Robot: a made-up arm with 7 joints.
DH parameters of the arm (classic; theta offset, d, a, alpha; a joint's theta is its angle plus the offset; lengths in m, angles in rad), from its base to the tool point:
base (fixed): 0 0.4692 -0.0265 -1.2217
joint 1: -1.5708 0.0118 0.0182 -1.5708
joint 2: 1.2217 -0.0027 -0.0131 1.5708
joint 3: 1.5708 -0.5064 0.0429 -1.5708
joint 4: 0 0.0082 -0.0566 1.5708
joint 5: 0 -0.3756 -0.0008 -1.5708
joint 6: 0 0.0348 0.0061 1.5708
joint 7: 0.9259 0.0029 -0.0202 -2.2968
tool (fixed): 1.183 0.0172 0 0
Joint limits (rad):
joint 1: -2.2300..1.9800
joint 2: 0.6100..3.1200
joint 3: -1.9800..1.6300
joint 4: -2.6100..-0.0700
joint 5: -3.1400..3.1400
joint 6: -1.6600..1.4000
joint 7: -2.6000..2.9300
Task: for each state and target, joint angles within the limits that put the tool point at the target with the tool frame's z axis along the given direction. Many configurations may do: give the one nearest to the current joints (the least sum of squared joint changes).
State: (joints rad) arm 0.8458 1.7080 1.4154 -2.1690 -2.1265 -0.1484 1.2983
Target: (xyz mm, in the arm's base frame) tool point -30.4 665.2 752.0 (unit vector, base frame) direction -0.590 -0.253 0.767
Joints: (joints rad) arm 0.5016 1.2691 1.6143 -1.5670 -2.2583 0.3647 1.1775
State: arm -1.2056 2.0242 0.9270 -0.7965 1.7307 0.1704 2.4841
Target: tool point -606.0 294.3 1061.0 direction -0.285 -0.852 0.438
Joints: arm -1.1633 2.5520 0.8588 -1.0190 1.6149 0.2712 2.6156
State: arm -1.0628 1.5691 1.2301 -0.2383 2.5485 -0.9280 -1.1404
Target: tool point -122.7 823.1 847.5 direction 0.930 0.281 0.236
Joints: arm -1.3139 1.8145 1.5277 -0.5478 2.8036 -1.1900 -1.3699
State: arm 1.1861 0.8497 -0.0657 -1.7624 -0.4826 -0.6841 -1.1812
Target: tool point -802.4 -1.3 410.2 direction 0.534 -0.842 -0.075
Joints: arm 1.7666 0.6789 -1.0190 -0.9837 -1.1975 -1.0145 -1.7147
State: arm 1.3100 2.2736 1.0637 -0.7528 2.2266 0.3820 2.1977
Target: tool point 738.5 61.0 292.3 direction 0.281 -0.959 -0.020
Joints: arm 1.5937 2.9553 1.1493 -1.4733 2.5620 0.1349 2.4971
